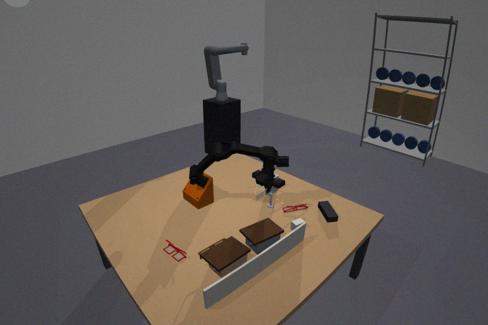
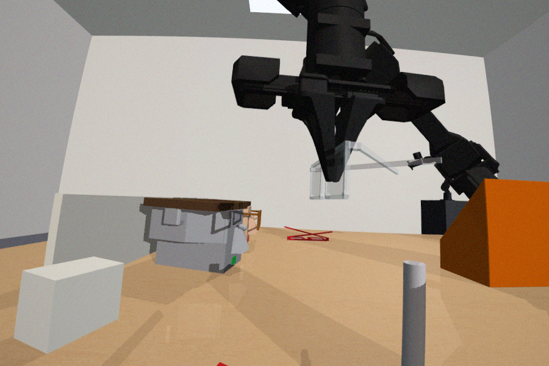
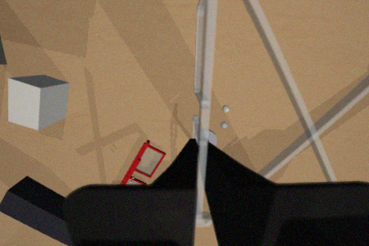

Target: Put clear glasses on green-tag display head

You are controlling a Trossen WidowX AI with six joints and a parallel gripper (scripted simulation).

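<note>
My gripper tip is now 110 mm above the grey stand post, 70 mm to the right of it and 30 mm past it. The rest, counted from my gripper tip: black box: 270 mm ahead, 220 mm to the left, 120 mm below; then grey display head: 230 mm to the right, 140 mm ahead, 80 mm below; then white block: 210 mm ahead, 110 mm below, 10 mm to the right.
</note>
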